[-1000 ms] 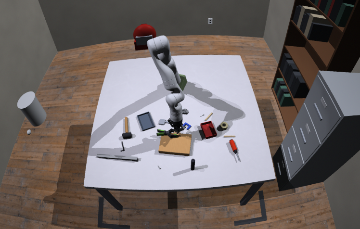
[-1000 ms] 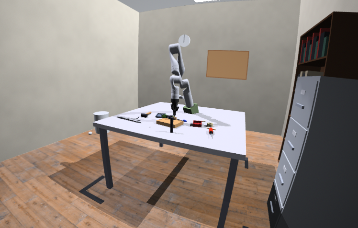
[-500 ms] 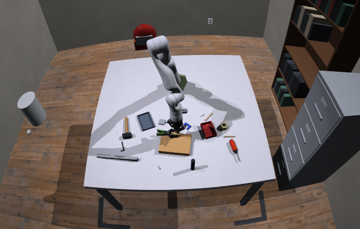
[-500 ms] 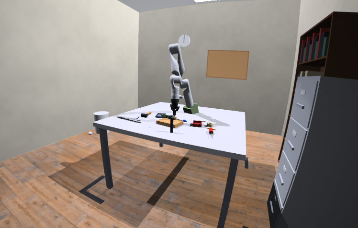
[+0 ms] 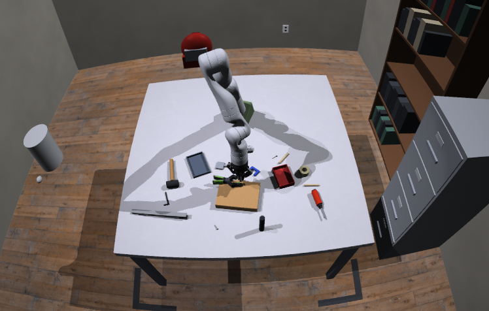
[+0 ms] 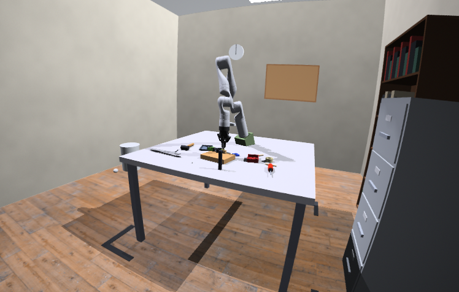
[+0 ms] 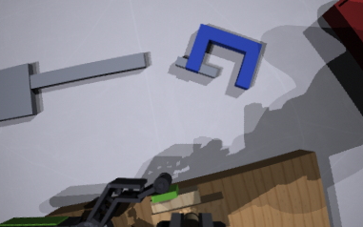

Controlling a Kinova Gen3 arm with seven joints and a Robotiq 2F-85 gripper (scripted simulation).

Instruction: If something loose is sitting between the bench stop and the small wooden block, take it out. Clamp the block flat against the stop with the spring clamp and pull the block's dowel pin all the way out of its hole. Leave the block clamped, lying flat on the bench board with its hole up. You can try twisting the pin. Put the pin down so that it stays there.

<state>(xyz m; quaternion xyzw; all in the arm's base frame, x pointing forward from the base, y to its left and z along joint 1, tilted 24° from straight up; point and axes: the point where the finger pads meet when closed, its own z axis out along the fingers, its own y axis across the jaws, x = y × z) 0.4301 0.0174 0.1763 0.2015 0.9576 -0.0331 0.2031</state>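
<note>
My gripper is now 20 mm above the round dowel pin. From my hand the other things lie so: grey t-shaped tool (130 mm behind, 90 mm below, 70 mm to the right); then wooden bench board (70 mm below, 50 mm ahead, 20 mm to the right); then wooden block (50 mm below).
</note>
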